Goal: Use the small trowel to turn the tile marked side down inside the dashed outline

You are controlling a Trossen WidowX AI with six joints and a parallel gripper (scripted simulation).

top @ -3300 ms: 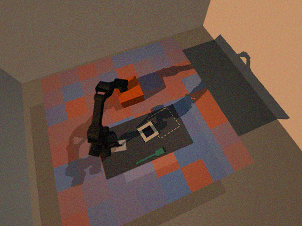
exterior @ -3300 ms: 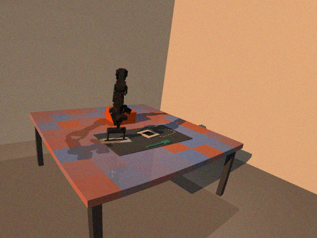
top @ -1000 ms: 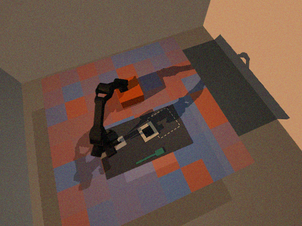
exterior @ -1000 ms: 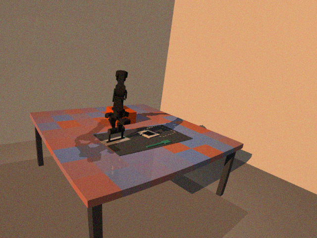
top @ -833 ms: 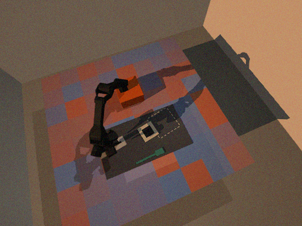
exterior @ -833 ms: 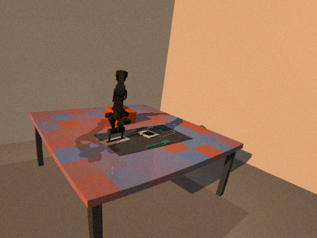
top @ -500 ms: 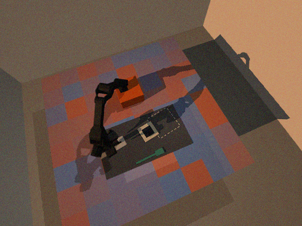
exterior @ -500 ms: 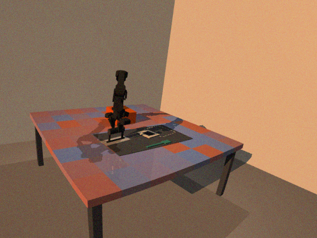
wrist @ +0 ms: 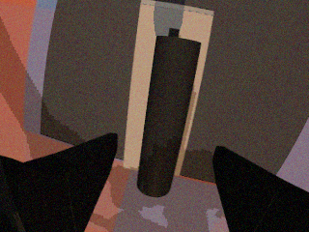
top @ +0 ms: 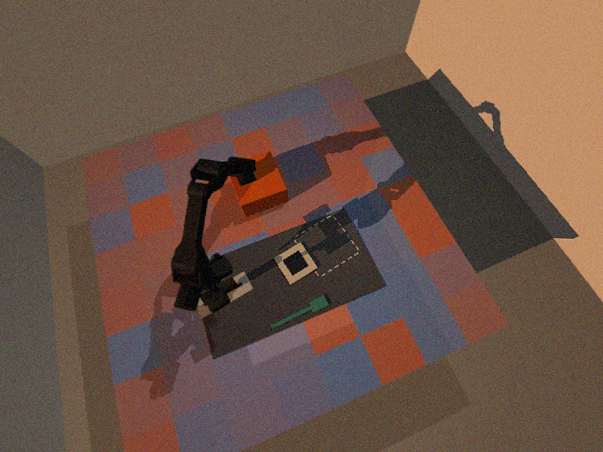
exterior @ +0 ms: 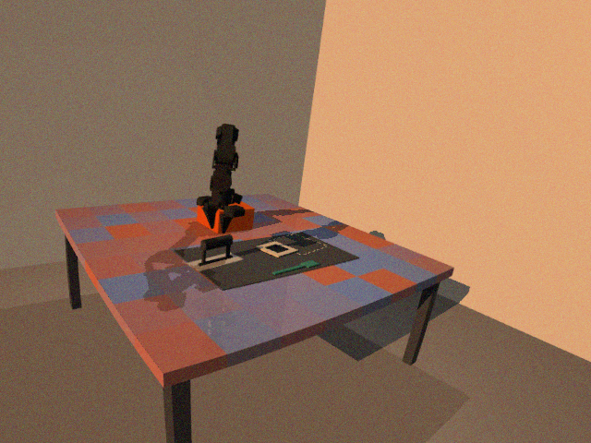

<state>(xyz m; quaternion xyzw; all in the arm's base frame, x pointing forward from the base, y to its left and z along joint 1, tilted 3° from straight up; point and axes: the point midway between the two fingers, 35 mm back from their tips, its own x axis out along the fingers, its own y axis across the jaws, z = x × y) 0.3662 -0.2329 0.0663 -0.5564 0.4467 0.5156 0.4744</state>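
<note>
Right now the dark mat is 22 cm to the left of my gripper tip, 13 cm below it and 3 cm ahead of it. Round my gripper tip: tile (28 cm to the left, 11 cm below); then trowel (24 cm to the left, 17 cm ahead, 11 cm below).
</note>
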